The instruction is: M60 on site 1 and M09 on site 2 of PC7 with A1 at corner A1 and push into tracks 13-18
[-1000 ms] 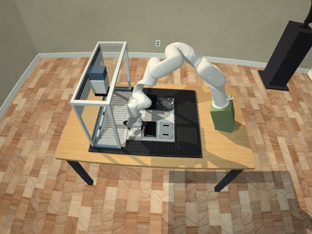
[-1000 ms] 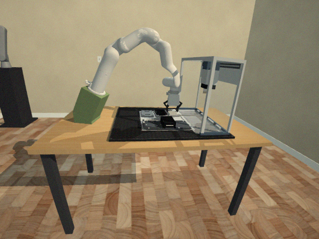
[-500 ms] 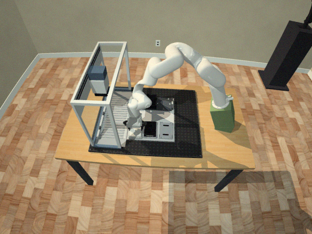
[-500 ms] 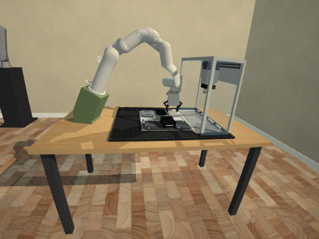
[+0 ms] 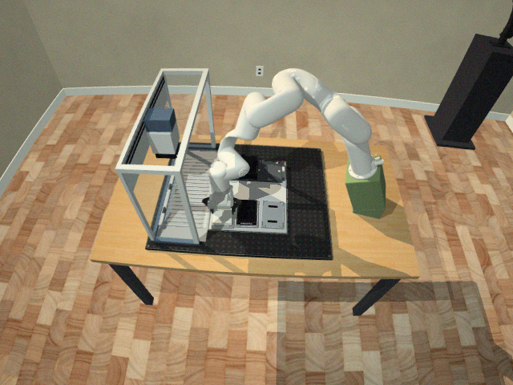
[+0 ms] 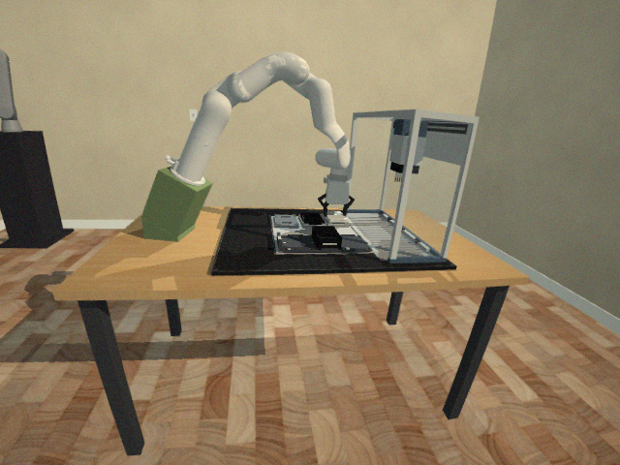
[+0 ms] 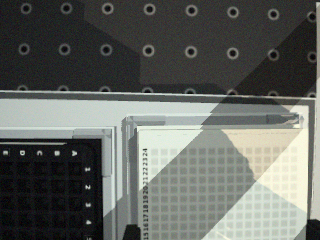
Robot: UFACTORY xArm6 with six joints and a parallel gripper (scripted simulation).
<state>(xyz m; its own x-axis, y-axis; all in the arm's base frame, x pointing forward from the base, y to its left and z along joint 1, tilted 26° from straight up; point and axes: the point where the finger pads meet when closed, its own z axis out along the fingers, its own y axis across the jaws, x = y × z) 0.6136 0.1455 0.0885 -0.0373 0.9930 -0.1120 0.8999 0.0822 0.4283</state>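
Right now the plate nest is 3 cm below my hand. Also, from my hand: apron: 13 cm to the right, 11 cm behind, 4 cm below; then black 96-well plate: 11 cm behind, 2 cm below, 1 cm to the right; then nest S1: 22 cm behind, 3 cm below, 1 cm to the right.
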